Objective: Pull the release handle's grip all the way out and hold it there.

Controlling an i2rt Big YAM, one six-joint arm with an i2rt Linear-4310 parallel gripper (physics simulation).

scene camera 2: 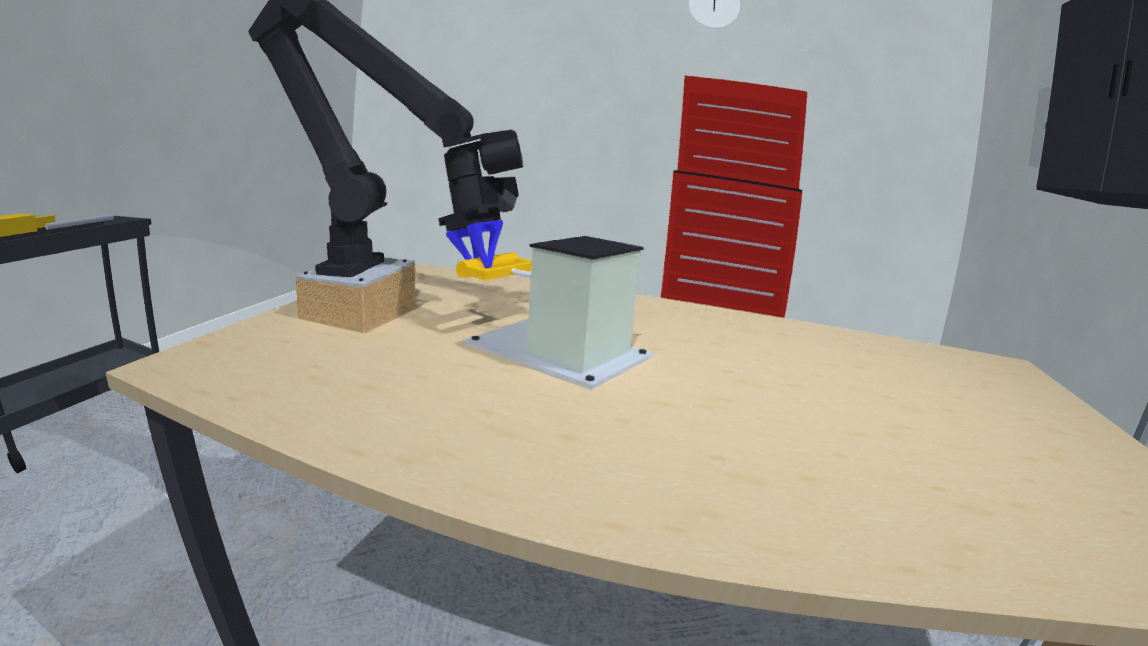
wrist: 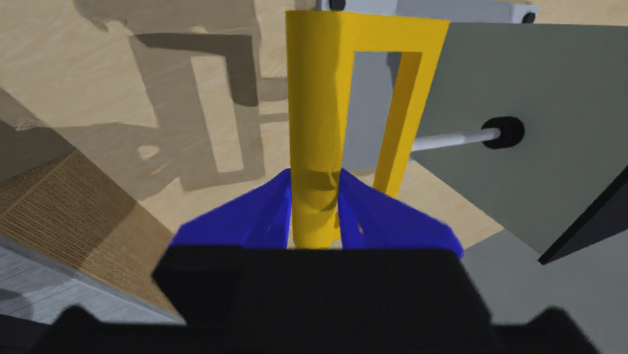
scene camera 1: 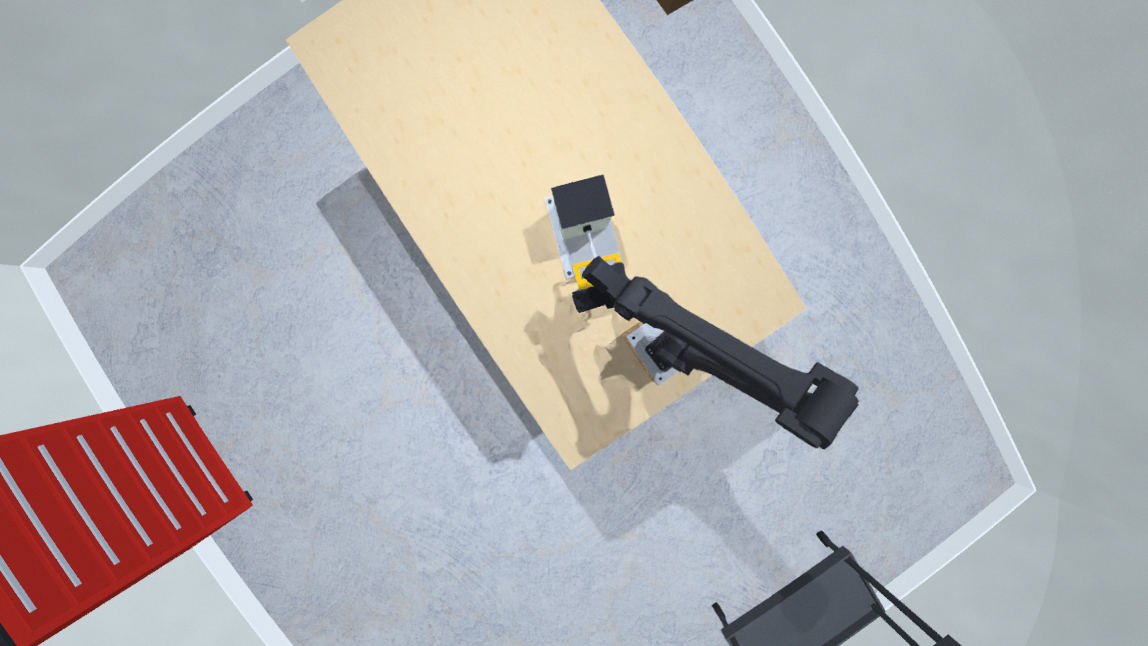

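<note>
The yellow release handle (scene camera 1: 581, 277) (scene camera 2: 467, 269) (wrist: 315, 100) is a rectangular loop with a thick round grip bar. A pale rod (scene camera 1: 592, 243) (scene camera 2: 521, 272) (wrist: 457, 140) joins it to the grey-green box (scene camera 2: 559, 309) (wrist: 450, 90) with a black top. A clear length of rod shows between handle and box. My gripper (scene camera 2: 481, 263) (wrist: 314, 177) is shut on the grip bar, one blue finger on each side, near the bar's lower end in the wrist view. In scene camera 1 the arm hides the fingers. The handle is level, above the table (scene camera 2: 722, 449).
The box stands on a bolted metal plate (scene camera 2: 505, 341). The arm's base sits on a wooden block (scene camera 2: 345, 303) (wrist: 85, 215) beyond the handle from the box. A red drawer cabinet (scene camera 1: 120, 498) (scene camera 2: 734, 241) and a dark cart (scene camera 1: 786, 595) (scene camera 2: 80, 241) stand away from the table.
</note>
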